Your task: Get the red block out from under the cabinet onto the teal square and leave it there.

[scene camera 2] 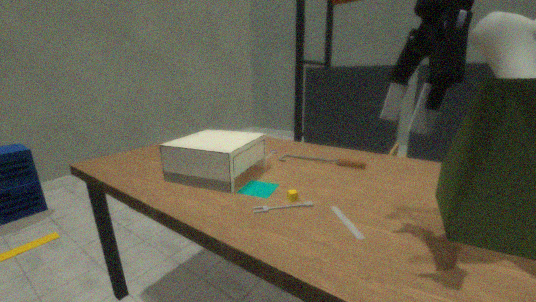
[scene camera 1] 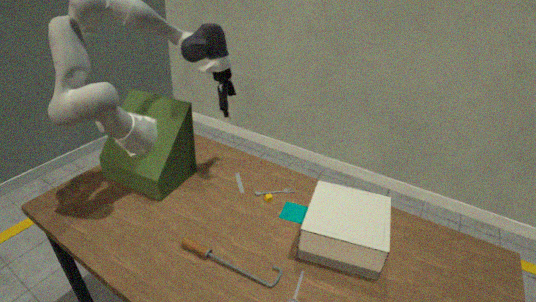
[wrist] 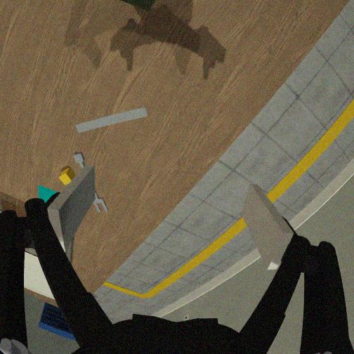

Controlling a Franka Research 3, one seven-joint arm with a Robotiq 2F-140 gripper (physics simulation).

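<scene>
The white cabinet (scene camera 1: 347, 215) (scene camera 2: 215, 141) (wrist: 39, 275) stands low on the table. The teal square (scene camera 1: 293, 212) (scene camera 2: 258, 189) (wrist: 46, 193) lies flat beside the cabinet's open side. The red block does not show in any view. A hook tool with a wooden handle (scene camera 1: 195, 247) (scene camera 2: 351, 164) lies on the table in front of the cabinet in scene camera 1. My gripper (scene camera 2: 404, 109) (wrist: 171, 191) is open and empty, high above the table, between the green base and the cabinet; in scene camera 1 it (scene camera 1: 226, 116) is seen edge-on.
A small yellow block (scene camera 1: 268, 197) (scene camera 2: 292, 195) (wrist: 66, 176) and a wrench (scene camera 1: 275, 192) (scene camera 2: 283, 207) (wrist: 101, 204) lie near the teal square. A flat grey strip (scene camera 1: 240, 183) (scene camera 2: 347, 222) (wrist: 111, 120) lies farther toward the green base (scene camera 1: 175, 150) (scene camera 2: 492, 175). Another thin tool (scene camera 1: 299, 286) lies near the cabinet.
</scene>
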